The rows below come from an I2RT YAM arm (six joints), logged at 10 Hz.
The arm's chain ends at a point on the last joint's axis. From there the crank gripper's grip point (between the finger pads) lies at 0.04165 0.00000 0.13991 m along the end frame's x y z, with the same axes.
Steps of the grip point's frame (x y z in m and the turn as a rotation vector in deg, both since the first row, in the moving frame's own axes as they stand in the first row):
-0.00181 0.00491 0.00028 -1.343 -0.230 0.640
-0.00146 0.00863 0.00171 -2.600 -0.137 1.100
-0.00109 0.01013 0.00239 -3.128 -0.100 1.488
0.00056 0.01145 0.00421 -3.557 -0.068 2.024
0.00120 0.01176 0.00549 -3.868 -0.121 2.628
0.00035 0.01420 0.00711 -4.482 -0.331 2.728
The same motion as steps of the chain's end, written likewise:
-0.00123 0.00117 0.00016 -1.343 -0.230 0.640
-0.00106 0.00149 0.00177 -2.600 -0.137 1.100
-0.00073 0.00142 0.00256 -3.128 -0.100 1.488
0.00091 0.00130 0.00448 -3.557 -0.068 2.024
0.00176 0.00042 0.00579 -3.868 -0.121 2.628
0.00147 0.00130 0.00738 -4.482 -0.331 2.728

